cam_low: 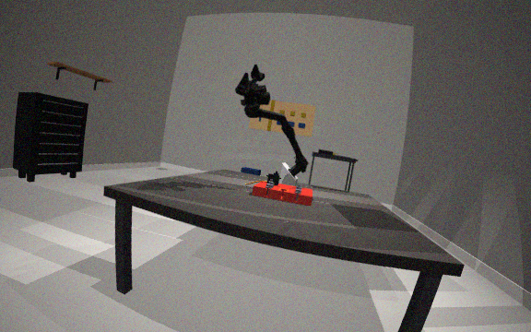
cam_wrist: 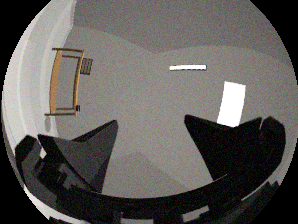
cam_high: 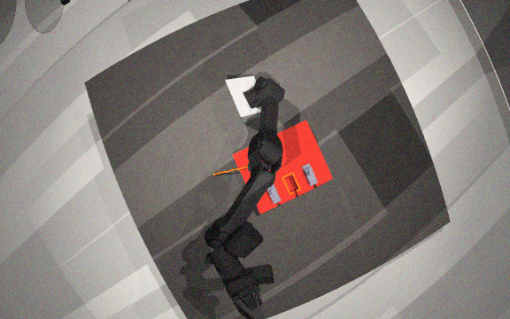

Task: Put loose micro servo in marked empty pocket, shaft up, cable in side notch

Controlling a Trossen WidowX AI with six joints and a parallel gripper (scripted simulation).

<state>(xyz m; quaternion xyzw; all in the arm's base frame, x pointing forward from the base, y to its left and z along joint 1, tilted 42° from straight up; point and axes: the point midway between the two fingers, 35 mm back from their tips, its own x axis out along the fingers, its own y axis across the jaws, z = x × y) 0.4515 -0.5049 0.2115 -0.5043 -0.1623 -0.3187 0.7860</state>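
The red deck lies 290 mm behind my gripper tip, 220 mm to the left of it and 570 mm below it.
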